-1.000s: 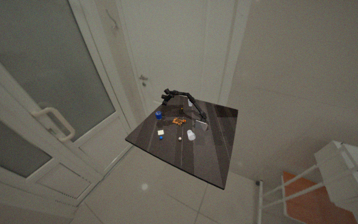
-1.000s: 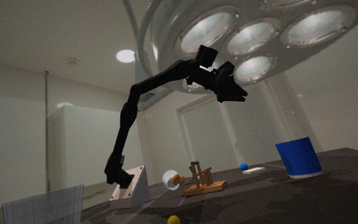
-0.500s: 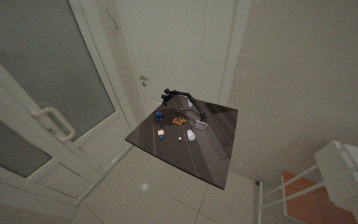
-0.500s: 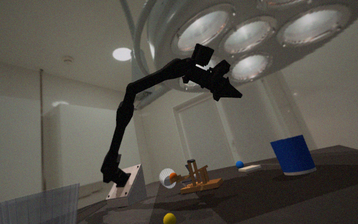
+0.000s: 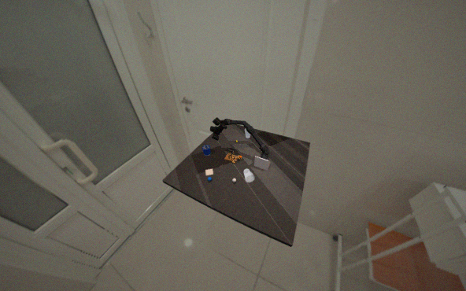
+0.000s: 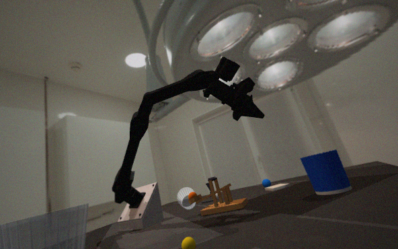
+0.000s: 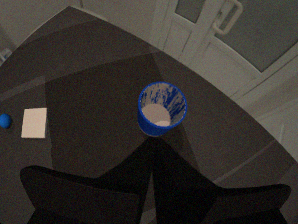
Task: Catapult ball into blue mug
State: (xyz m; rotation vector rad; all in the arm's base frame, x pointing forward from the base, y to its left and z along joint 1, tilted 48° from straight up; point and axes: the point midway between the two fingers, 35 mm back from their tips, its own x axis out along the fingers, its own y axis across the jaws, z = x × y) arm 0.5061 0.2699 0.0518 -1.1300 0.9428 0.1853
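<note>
The orange ball lies 310 mm behind my gripper tip, 190 mm below it and 80 mm to the right of it. The rest, counted from my gripper tip: flat block (250 mm below, 240 mm to the left, 130 mm behind); then wooden catapult (240 mm behind, 200 mm below, 50 mm to the right); then blue mug (220 mm below, 100 mm ahead, 30 mm to the left).
</note>
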